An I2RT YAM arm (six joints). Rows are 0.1 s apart.
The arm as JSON. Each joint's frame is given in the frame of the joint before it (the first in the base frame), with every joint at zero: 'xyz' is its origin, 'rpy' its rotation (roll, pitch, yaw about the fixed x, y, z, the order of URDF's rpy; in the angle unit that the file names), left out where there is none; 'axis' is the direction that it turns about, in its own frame. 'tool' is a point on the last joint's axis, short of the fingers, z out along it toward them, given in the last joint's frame.
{
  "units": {
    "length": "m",
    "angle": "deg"
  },
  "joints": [
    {
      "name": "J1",
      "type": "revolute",
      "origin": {
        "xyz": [
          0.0,
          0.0,
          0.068
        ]
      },
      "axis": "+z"
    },
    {
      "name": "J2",
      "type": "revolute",
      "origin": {
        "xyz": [
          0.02,
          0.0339,
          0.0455
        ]
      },
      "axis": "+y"
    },
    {
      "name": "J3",
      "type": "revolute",
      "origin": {
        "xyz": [
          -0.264,
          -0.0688,
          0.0
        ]
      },
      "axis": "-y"
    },
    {
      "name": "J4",
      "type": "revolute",
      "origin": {
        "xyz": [
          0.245,
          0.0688,
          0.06
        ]
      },
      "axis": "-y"
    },
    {
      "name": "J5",
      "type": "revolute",
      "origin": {
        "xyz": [
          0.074,
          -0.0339,
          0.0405
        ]
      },
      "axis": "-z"
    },
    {
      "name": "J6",
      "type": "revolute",
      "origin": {
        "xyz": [
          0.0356,
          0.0,
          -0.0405
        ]
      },
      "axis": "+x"
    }
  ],
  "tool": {
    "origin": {
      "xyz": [
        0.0,
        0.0,
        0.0
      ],
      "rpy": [
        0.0,
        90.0,
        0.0
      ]
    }
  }
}
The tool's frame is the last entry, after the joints.
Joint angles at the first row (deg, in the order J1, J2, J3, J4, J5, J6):
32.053, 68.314, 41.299, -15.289, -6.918, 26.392
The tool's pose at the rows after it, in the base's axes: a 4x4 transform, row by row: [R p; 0 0 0 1], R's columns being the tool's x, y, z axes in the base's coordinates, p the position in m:
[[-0.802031 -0.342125 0.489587 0.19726], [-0.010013 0.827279 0.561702 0.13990], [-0.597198 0.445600 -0.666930 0.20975], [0 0 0 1]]
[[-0.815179 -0.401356 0.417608 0.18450], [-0.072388 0.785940 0.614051 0.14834], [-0.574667 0.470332 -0.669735 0.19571], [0 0 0 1]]
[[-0.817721 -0.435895 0.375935 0.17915], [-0.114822 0.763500 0.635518 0.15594], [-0.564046 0.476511 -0.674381 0.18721], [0 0 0 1]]
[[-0.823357 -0.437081 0.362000 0.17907], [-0.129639 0.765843 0.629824 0.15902], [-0.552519 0.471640 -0.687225 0.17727], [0 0 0 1]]
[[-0.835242 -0.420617 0.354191 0.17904], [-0.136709 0.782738 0.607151 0.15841], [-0.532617 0.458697 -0.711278 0.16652], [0 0 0 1]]
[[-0.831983 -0.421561 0.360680 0.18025], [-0.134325 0.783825 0.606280 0.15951], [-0.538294 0.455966 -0.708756 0.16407], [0 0 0 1]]
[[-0.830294 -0.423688 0.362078 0.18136], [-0.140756 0.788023 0.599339 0.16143], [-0.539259 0.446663 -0.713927 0.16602], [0 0 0 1]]
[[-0.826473 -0.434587 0.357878 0.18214], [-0.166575 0.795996 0.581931 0.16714], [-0.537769 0.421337 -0.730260 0.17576], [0 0 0 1]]
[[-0.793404 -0.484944 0.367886 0.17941], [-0.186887 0.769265 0.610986 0.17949], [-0.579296 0.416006 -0.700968 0.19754], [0 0 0 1]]
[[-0.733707 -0.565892 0.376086 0.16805], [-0.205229 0.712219 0.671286 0.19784], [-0.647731 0.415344 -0.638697 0.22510], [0 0 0 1]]
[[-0.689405 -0.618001 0.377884 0.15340], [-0.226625 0.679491 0.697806 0.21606], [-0.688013 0.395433 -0.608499 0.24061], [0 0 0 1]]
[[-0.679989 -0.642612 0.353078 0.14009], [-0.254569 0.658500 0.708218 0.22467], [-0.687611 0.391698 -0.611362 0.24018], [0 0 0 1]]
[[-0.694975 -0.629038 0.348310 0.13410], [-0.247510 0.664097 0.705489 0.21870], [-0.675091 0.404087 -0.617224 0.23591], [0 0 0 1]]
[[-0.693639 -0.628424 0.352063 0.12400], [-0.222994 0.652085 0.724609 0.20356], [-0.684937 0.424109 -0.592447 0.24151], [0 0 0 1]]
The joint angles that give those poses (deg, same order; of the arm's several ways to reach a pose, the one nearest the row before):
33.694, 67.942, 37.036, -11.945, -11.288, 26.437
36.708, 68.118, 33.978, -9.519, -14.043, 26.261
38.807, 69.428, 32.862, -7.726, -15.048, 25.977
39.419, 71.397, 31.945, -5.868, -14.873, 25.934
39.418, 73.101, 30.938, -5.015, -14.131, 25.976
39.485, 73.842, 30.697, -3.728, -13.803, 25.977
39.746, 74.150, 31.529, -4.557, -13.257, 25.736
40.839, 74.150, 34.414, -8.534, -11.902, 25.058
43.484, 72.794, 38.043, -10.810, -10.961, 24.709
48.358, 70.807, 41.626, -11.178, -9.497, 24.687
53.801, 70.586, 44.248, -11.398, -6.153, 25.146
57.408, 70.565, 44.184, -11.464, -4.819, 25.934
57.844, 68.816, 42.239, -11.683, -4.623, 27.266
57.910, 63.395, 39.833, -12.928, -4.972, 28.097

